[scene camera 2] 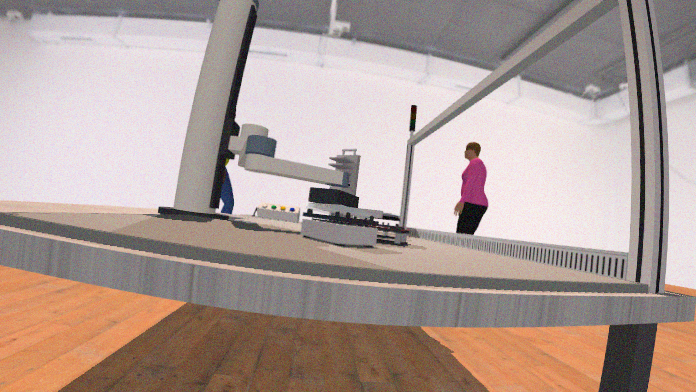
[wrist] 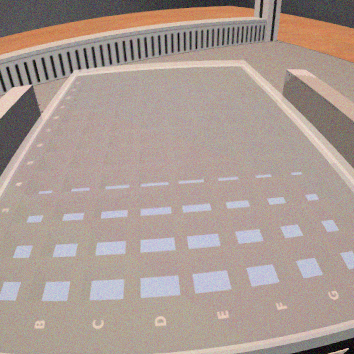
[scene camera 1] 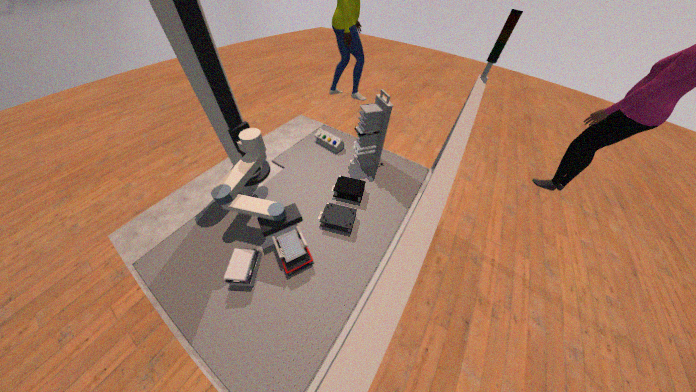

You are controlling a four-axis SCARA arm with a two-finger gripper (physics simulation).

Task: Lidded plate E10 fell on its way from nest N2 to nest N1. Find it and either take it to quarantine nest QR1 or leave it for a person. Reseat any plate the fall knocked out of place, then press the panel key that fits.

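Places are measured from the arm's base along level axes (x left, y back, z up), in metres.
Pixels of known places: gripper, fingertip midpoint: (scene camera 2: 386, 215) (wrist: 161, 95) (scene camera 1: 294, 251).
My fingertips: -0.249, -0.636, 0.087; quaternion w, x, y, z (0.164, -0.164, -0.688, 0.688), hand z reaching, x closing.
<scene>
Behind a point stands the place of what it marks, as x, y, z.
My gripper (scene camera 1: 292, 242) {-0.249, -0.636, 0.087} (scene camera 2: 378, 214) {-0.249, -0.636, 0.087} (wrist: 161, 95) {-0.249, -0.636, 0.087} is shut on a clear-lidded plate (scene camera 1: 291, 249) {-0.248, -0.621, 0.093} (scene camera 2: 391, 217) (wrist: 160, 135) {-0.228, -0.599, 0.093}, one finger along each long side. The plate looks level and shows well letters B to G in the wrist view; no plate name is readable. It is over the red-edged nest (scene camera 1: 300, 267) {-0.273, -0.679, 0.018} (scene camera 2: 395, 229) {-0.322, -0.644, 0.053}, low down. Whether it touches the nest is unclear. Two dark nests (scene camera 1: 338, 217) {0.016, -0.682, 0.060} (scene camera 1: 349, 189) {0.196, -0.631, 0.070} stand to the right and behind; the farther one has a black top. The key panel (scene camera 1: 329, 142) {0.491, -0.272, 0.078} (scene camera 2: 278, 213) {0.490, -0.245, 0.048} has white, green, yellow and blue keys.
A white box (scene camera 1: 242, 265) (scene camera 2: 340, 234) stands left of the red-edged nest. A tall plate rack (scene camera 1: 381, 135) {0.529, -0.629, 0.245} (scene camera 2: 353, 172) {0.535, -0.618, 0.325} stands at the back. A slotted barrier (wrist: 150, 47) {-0.410, -0.965, 0.029} edges the table. Two people (scene camera 1: 347, 45) (scene camera 1: 620, 112) stand beyond the table, near a signal light (scene camera 1: 505, 36) {0.687, -0.989, 0.774} (scene camera 2: 413, 118) {0.688, -0.983, 0.761}.
</scene>
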